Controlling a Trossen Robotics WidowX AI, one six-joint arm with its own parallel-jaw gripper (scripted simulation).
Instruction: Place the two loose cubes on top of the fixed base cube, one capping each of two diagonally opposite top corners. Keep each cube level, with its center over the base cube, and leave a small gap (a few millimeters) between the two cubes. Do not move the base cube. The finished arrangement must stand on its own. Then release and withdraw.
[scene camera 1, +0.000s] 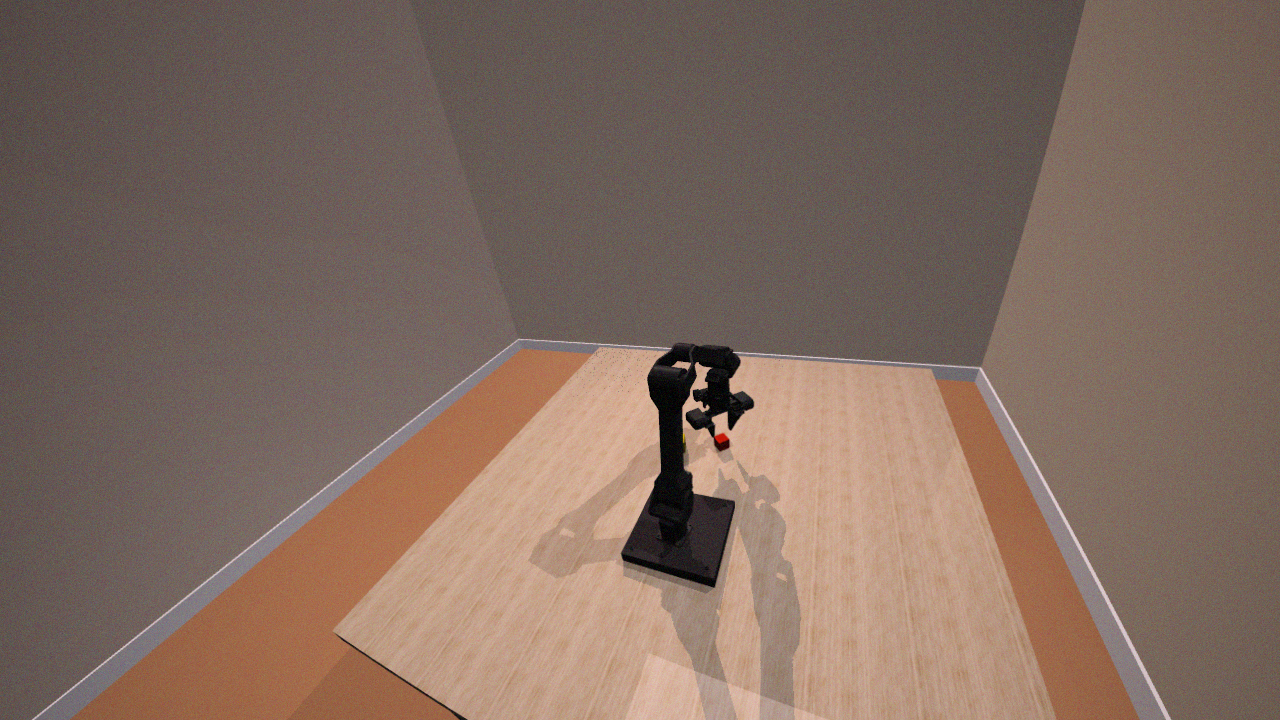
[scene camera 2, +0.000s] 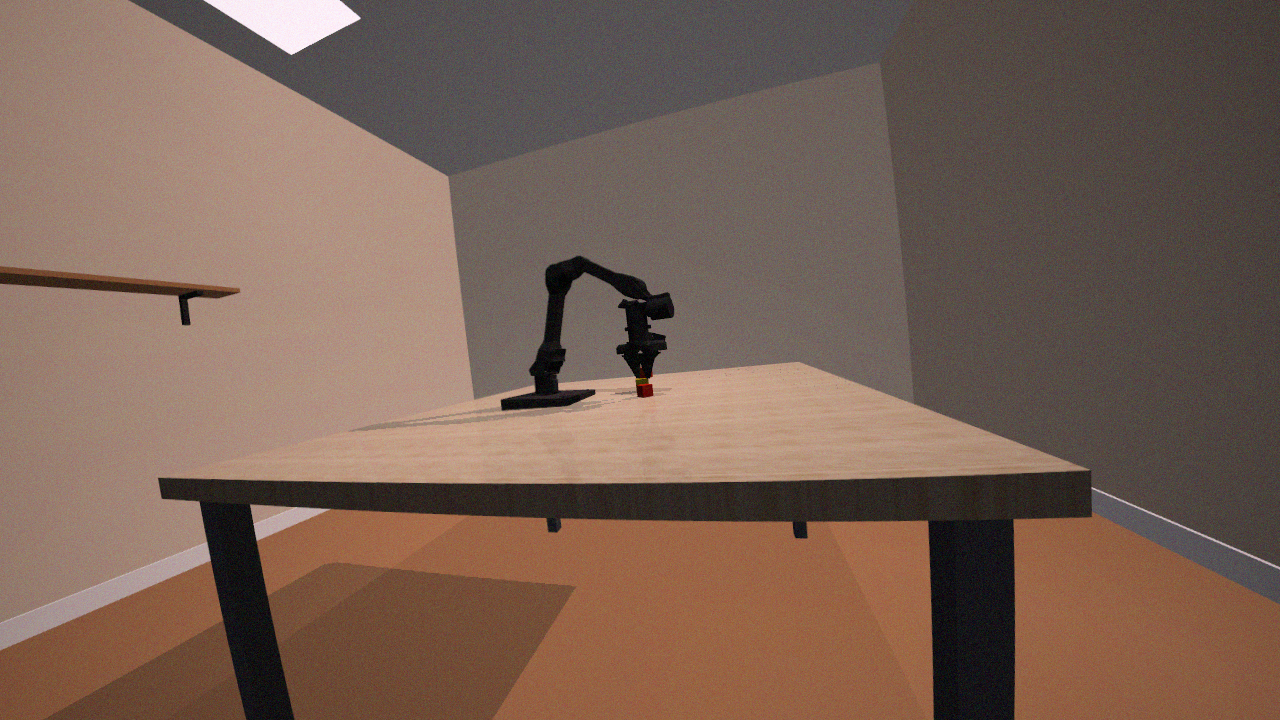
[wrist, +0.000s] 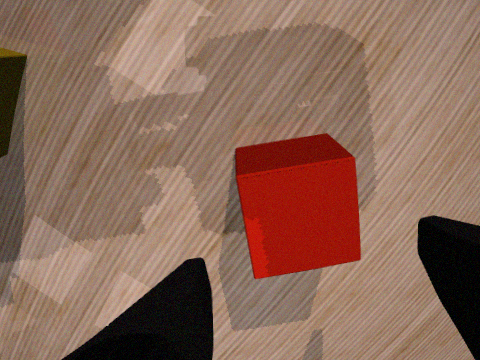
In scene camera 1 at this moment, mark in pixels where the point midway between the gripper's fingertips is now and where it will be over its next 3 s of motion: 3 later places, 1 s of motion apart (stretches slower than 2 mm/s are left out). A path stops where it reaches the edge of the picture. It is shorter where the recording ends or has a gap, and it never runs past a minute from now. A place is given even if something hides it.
The gripper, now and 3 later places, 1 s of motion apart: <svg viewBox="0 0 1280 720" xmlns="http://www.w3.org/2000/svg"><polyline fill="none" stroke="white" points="721,433 721,439 720,416 691,417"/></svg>
